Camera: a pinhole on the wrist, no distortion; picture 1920 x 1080 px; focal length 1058.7 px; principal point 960.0 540.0 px. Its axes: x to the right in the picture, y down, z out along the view. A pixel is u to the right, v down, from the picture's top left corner.
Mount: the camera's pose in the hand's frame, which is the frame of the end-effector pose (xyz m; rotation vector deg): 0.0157 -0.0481 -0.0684 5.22 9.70 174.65
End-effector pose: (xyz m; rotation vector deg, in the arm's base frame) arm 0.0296 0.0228 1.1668 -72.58 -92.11 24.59
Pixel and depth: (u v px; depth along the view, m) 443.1 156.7 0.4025
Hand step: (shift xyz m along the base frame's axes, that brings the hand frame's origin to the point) -0.1829 0.3532 -0.1049
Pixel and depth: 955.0 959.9 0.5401
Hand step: -0.5224 0.0945 -0.0426
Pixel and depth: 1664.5 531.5 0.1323
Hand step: -0.0738 -0.0454 -0.0408
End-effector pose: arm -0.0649 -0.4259 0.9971 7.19 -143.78 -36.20
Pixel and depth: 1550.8 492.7 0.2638
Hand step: -0.0100 0.1113 -0.2006
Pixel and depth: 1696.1 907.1 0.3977
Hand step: 0.0145 0.0963 -0.4378
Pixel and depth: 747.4 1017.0 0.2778
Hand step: -0.1880 -0.0571 -0.1920
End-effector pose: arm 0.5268 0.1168 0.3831 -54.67 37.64 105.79
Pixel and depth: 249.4 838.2 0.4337
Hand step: -0.0741 0.4947 -0.0742
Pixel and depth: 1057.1 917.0 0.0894
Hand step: 0.0514 0.0534 0.0018
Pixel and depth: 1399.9 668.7 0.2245
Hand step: 0.0014 0.1102 0.1424
